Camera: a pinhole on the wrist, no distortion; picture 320 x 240 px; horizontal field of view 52.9 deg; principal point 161.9 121.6 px. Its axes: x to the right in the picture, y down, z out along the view. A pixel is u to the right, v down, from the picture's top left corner.
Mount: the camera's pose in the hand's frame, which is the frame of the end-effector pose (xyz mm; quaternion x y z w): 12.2 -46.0 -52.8 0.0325 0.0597 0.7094 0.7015
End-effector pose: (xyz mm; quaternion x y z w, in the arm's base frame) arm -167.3 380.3 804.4 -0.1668 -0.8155 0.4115 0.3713
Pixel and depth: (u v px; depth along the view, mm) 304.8 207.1 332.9
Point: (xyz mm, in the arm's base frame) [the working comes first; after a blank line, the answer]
In the camera's frame: 147.9 88.5 332.9

-358.4 274.7 588.5
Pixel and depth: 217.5 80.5 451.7
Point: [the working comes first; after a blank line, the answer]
In the camera's frame: 78.1 -57.7 451.7

-539.4 273.8 675.8
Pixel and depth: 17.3 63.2 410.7
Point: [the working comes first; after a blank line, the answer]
In the camera's frame: -184.7 -74.6 410.7

-516.1 140.5 905.4
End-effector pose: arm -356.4 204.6 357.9 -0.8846 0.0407 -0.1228 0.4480
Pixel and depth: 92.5 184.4 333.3
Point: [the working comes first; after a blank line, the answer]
In the camera's frame: -71.9 65.1 333.3

-295.0 494.7 277.0
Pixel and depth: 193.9 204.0 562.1
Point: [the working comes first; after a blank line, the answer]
In the camera's frame: 55.9 144.0 562.1

-279.5 604.6 26.8
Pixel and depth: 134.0 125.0 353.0
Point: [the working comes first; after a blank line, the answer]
In the camera's frame: -30.6 3.7 353.0

-230.1 465.7 248.5
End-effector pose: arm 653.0 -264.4 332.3 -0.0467 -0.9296 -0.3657 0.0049
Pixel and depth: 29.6 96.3 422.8
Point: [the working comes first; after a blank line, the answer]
In the camera's frame: -173.9 -33.3 422.8

541.9 -153.1 -70.9
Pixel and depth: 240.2 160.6 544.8
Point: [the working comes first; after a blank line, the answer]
In the camera's frame: 132.6 66.1 544.8

659.4 148.8 46.5
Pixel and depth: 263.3 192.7 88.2
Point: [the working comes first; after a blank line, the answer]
In the camera's frame: 27.8 19.5 88.2

648.6 -250.4 295.9
